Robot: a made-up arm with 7 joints. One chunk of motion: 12 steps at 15 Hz.
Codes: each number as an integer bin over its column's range. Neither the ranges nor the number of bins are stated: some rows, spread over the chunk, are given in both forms.
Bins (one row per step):
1: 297 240 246 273 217 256 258
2: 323 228 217 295 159 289 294
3: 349 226 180 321 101 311 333
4: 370 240 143 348 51 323 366
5: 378 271 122 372 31 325 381
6: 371 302 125 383 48 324 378
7: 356 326 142 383 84 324 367
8: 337 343 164 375 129 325 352
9: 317 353 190 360 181 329 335
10: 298 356 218 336 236 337 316
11: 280 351 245 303 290 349 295
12: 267 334 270 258 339 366 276
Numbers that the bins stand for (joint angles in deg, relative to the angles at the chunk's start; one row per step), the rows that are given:
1: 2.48 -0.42 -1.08 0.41 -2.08 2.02 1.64
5: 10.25 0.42 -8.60 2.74 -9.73 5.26 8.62
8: 6.32 2.40 -6.05 2.81 -5.70 5.26 6.98
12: -0.40 2.15 0.38 0.06 2.93 7.19 2.66
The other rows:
2: 4.97 -0.75 -2.84 0.93 -4.47 3.57 3.68
3: 7.47 -0.81 -5.08 1.54 -6.85 4.61 5.90
4: 9.48 -0.42 -7.32 2.17 -8.90 5.17 7.77
6: 9.58 1.27 -8.42 2.99 -9.03 5.22 8.45
7: 8.14 1.93 -7.39 2.99 -7.55 5.22 7.83
9: 4.40 2.67 -4.47 2.45 -3.56 5.45 6.01
10: 2.58 2.75 -2.77 1.89 -1.30 5.83 4.93
11: 0.85 2.62 -1.14 1.12 0.92 6.39 3.74

